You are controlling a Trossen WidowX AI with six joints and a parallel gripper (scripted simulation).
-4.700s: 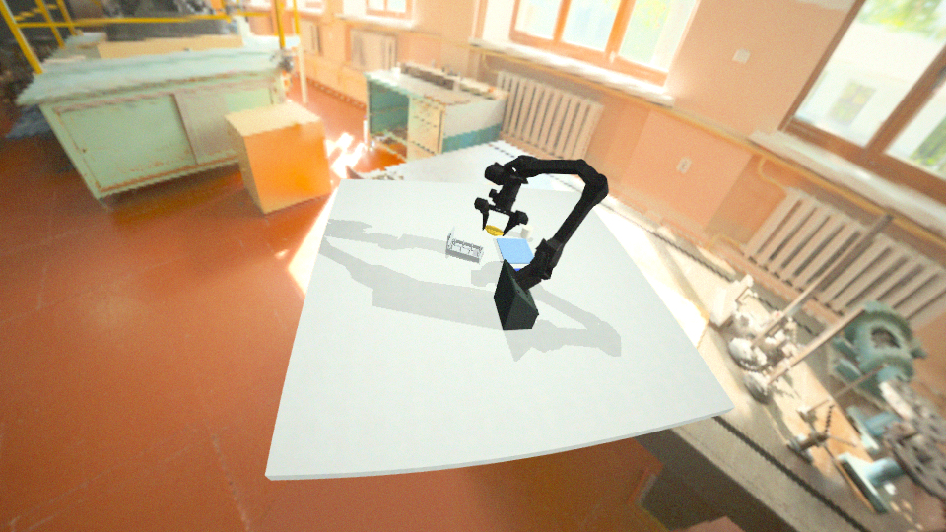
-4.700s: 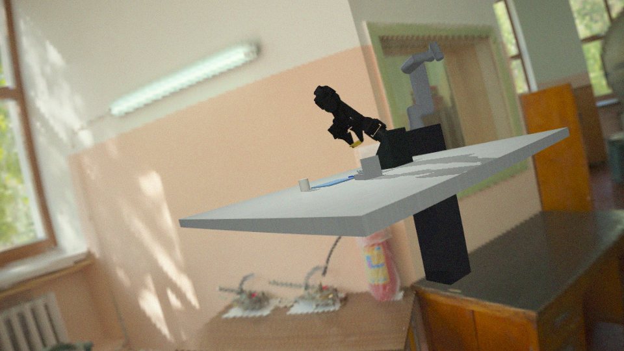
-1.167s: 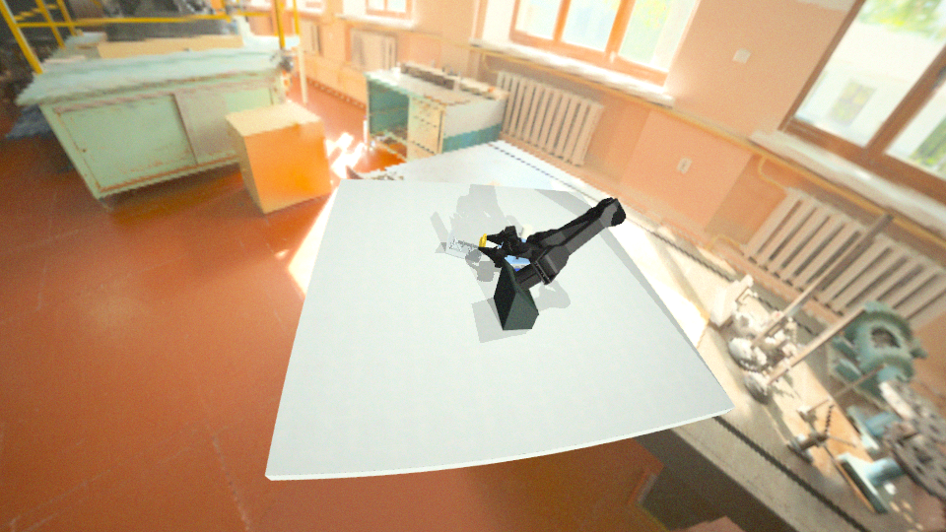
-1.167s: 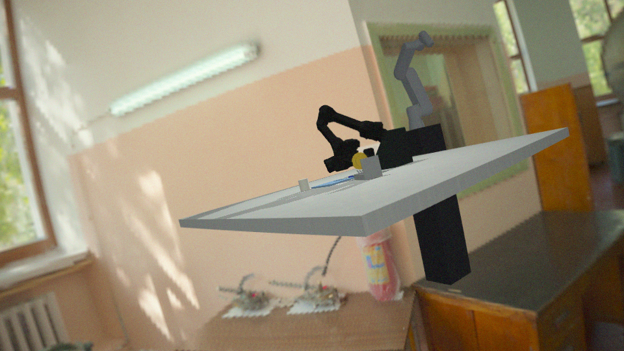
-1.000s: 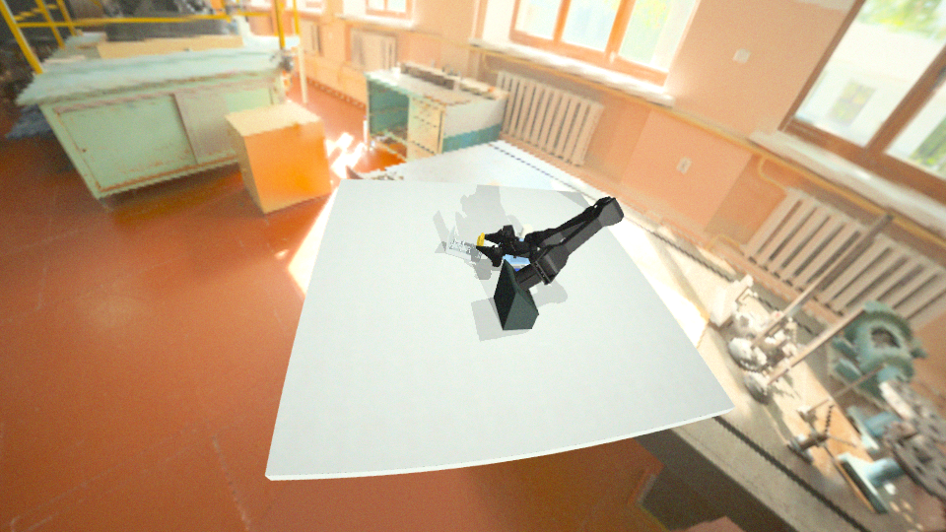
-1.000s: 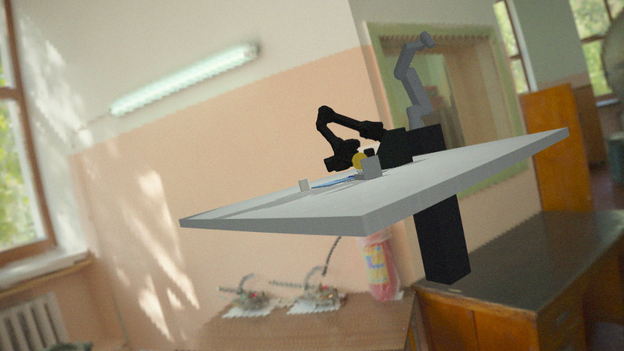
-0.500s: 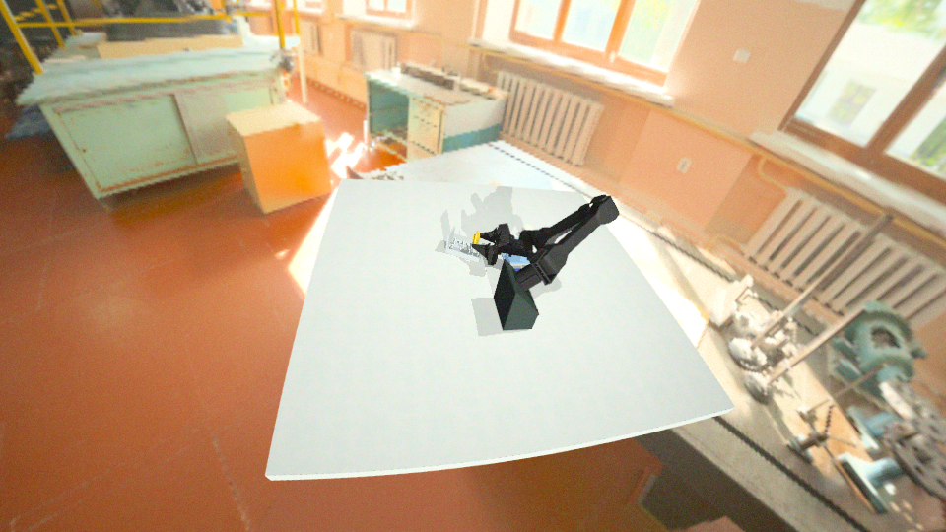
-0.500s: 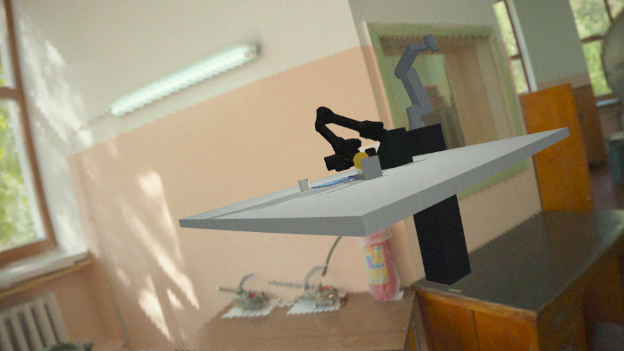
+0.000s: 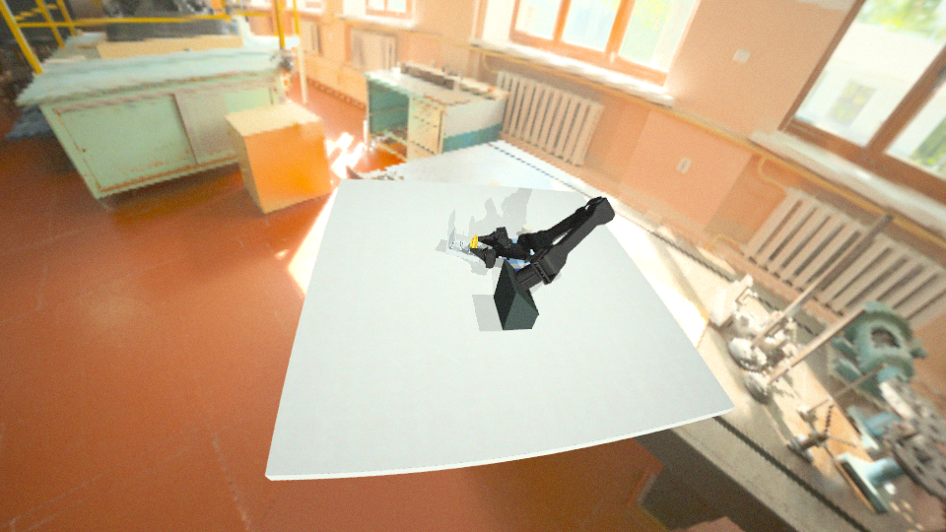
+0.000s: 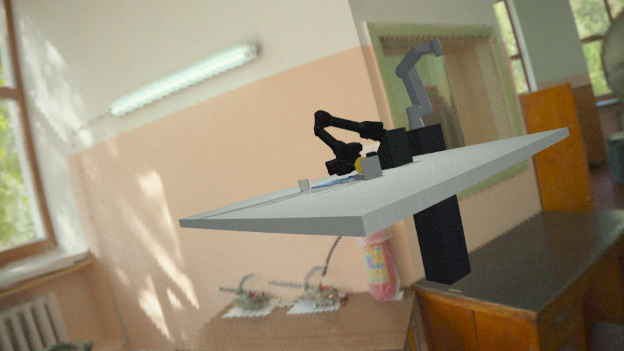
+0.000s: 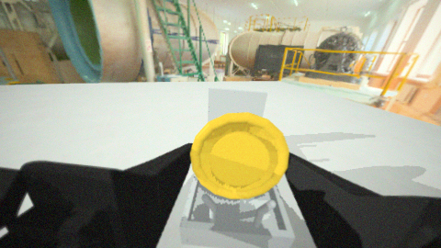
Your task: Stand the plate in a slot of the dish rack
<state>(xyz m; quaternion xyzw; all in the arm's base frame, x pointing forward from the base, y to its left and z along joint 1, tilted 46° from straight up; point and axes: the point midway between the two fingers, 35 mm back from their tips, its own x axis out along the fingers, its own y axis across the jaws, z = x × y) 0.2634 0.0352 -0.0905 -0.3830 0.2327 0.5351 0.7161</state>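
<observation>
Right now my gripper tip is 1 cm to the left of the yellow plate. From my gripper tip the other things lie so: blue utensil 19 cm to the right, 7 cm behind, 5 cm below; then blue mat 18 cm to the right, 5 cm below, 4 cm ahead; then grey dish rack 3 cm below, 2 cm to the left, 1 cm ahead.
</observation>
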